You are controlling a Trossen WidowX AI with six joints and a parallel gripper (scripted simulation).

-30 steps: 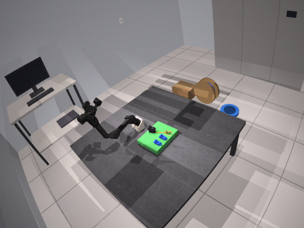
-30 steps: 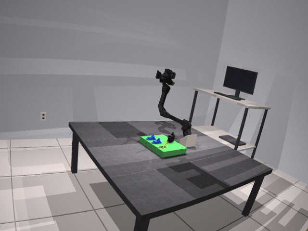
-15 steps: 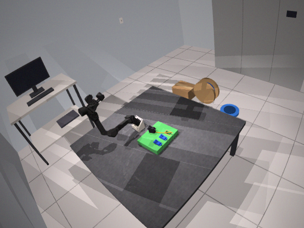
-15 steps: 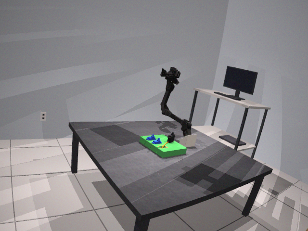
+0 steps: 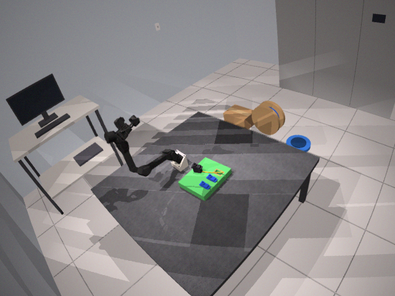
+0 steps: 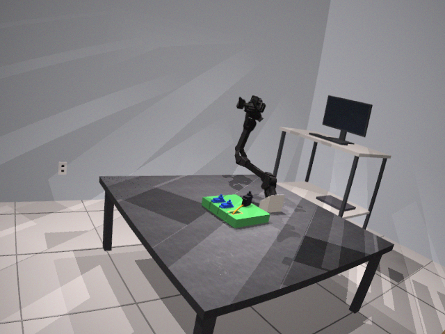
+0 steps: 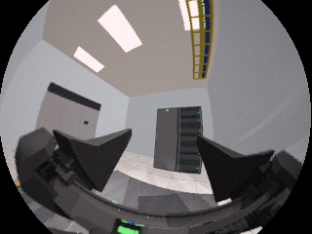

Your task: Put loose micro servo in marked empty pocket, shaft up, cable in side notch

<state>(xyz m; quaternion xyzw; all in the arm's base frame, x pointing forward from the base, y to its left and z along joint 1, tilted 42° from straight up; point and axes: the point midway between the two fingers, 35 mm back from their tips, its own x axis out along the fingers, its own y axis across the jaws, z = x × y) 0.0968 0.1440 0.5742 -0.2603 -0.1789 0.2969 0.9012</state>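
My gripper tip is now 590 mm above the green deck, 280 mm to the right of it and 80 mm short of it.
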